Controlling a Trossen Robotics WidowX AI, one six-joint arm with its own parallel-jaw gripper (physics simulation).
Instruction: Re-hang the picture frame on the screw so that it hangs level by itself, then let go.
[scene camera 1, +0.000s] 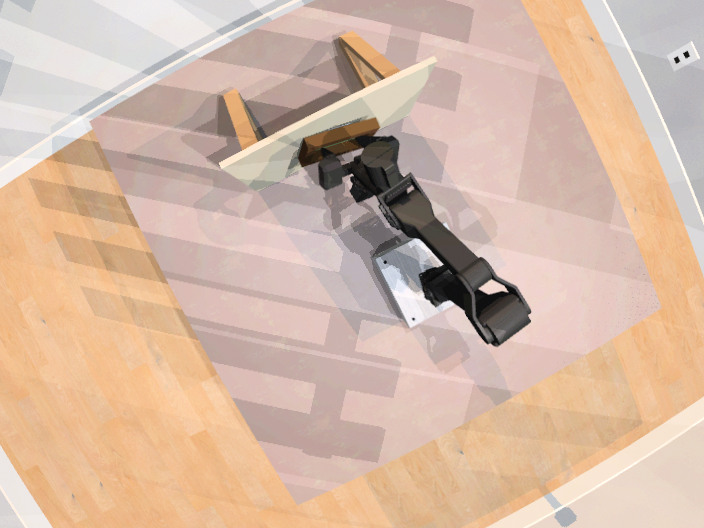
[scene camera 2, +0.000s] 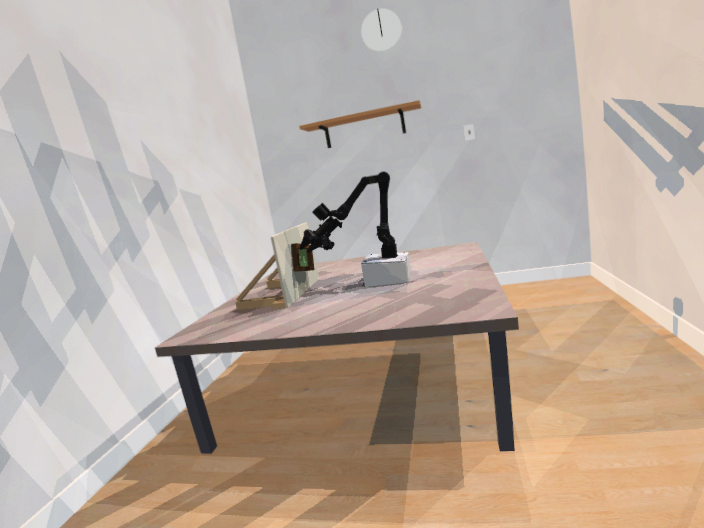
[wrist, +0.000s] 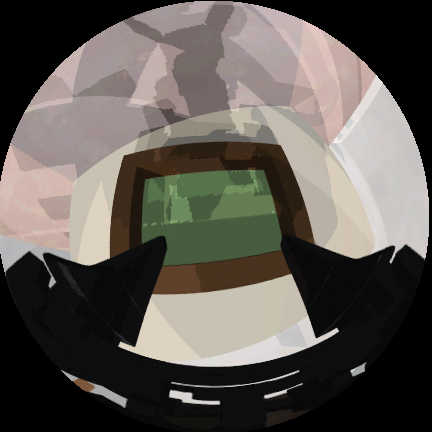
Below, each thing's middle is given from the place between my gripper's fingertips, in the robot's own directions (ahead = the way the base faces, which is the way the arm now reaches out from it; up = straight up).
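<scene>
Brown picture frame (scene camera 1: 340, 140): my hand 30 mm above it, 10 mm short of it. Cream board (scene camera 1: 274, 158): 40 mm below my hand, 40 mm ahead of it, 10 mm to the left of it.
</scene>
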